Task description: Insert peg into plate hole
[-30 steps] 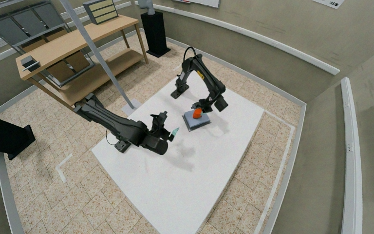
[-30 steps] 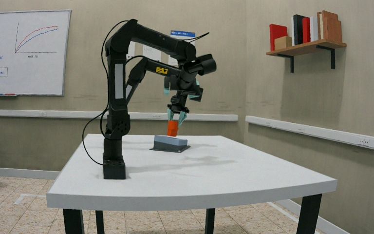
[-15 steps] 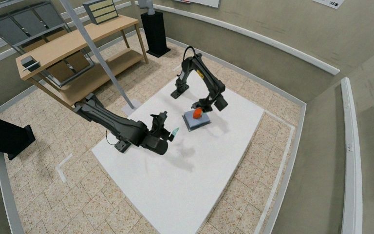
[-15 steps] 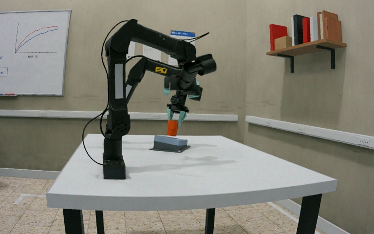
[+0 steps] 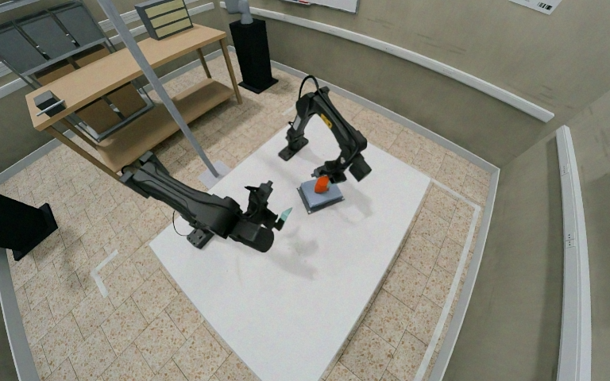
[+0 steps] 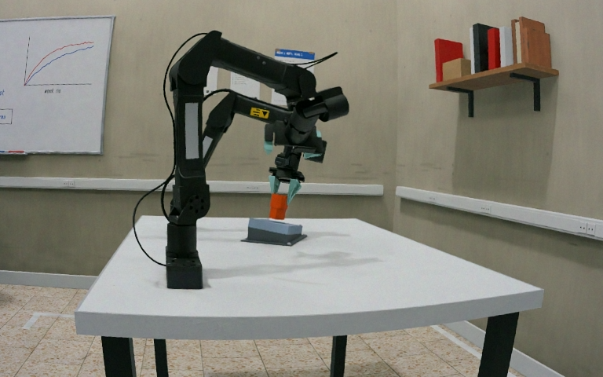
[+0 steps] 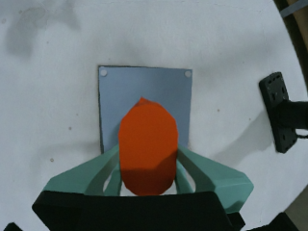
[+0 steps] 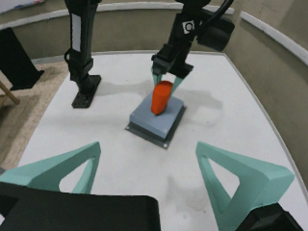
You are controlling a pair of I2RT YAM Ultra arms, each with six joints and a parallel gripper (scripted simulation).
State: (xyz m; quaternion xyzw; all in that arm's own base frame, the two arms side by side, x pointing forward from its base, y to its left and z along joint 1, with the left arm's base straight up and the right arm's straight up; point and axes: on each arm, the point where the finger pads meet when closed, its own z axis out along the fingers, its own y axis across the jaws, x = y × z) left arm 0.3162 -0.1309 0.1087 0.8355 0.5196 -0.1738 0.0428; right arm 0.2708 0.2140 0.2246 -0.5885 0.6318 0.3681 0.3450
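Right now the blue-grey plate is 8 cm below my left hand, 1 cm to the right of it and 1 cm behind it. The rest, counted from my left hand: orange peg: 2 cm below, 1 cm to the right, 1 cm behind; then grey post: 117 cm behind, 11 cm to the right, 2 cm above.
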